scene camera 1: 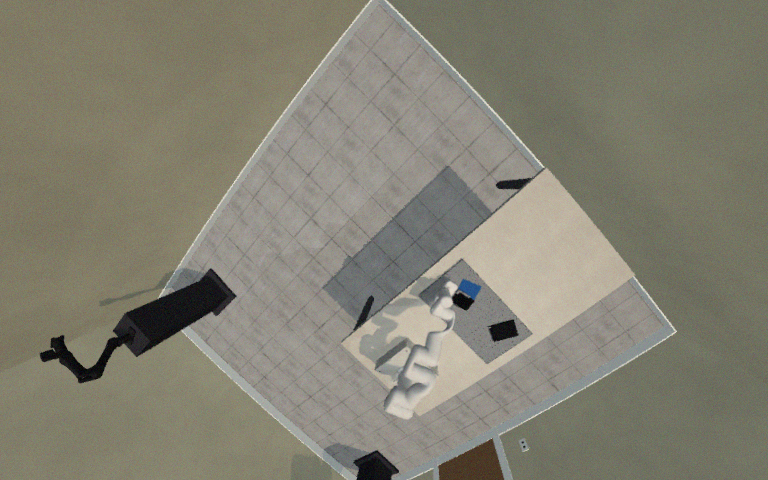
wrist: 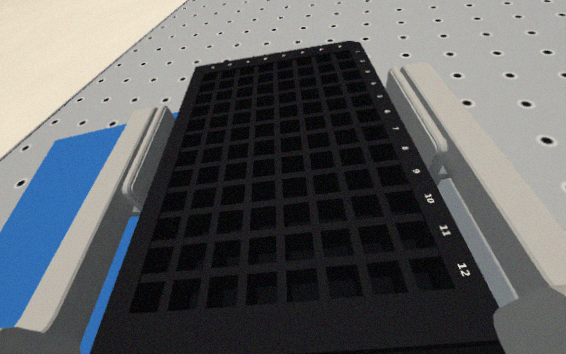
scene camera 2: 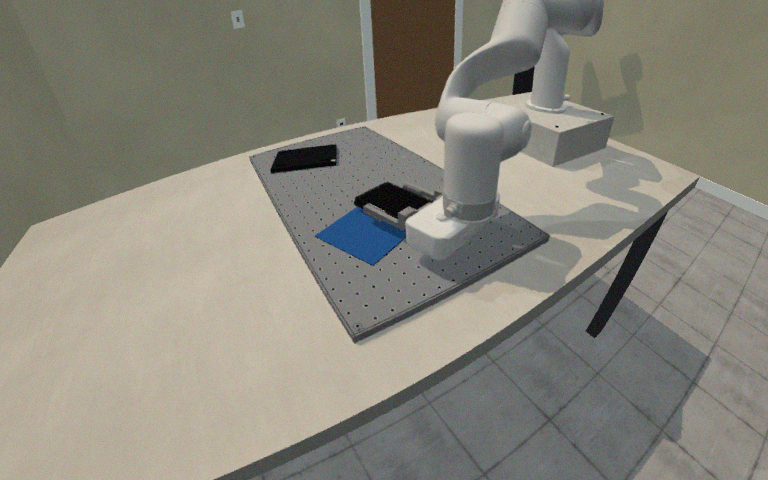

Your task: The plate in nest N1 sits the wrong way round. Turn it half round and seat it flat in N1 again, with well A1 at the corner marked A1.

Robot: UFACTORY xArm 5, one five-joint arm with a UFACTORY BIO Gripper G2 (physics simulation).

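The plate (scene camera 1: 464, 301) (scene camera 2: 390, 196) (wrist: 290, 165) is black with a grid of square wells. Numbers run along its right edge in the wrist view, 12 near the camera and 1 at the far end; a far corner is cut. My gripper (scene camera 2: 386, 195) (wrist: 280, 100) is shut on the plate, one finger along each long side. The plate is level, low over the pegboard and partly over a blue patch (scene camera 1: 470, 289) (scene camera 2: 353, 237) (wrist: 60, 200); whether it touches down is hidden. The black nest (scene camera 1: 503, 330) (scene camera 2: 304, 158) lies apart, with a small white mark at one corner; its label is unreadable.
The grey perforated board (scene camera 1: 488, 353) (scene camera 2: 345, 294) (wrist: 505, 165) lies on the beige table (scene camera 1: 560, 237) (scene camera 2: 169, 316) (wrist: 60, 45). The arm's base block (scene camera 2: 583, 138) stands at the back right in scene camera 2. The nest is toward the board's far left end there.
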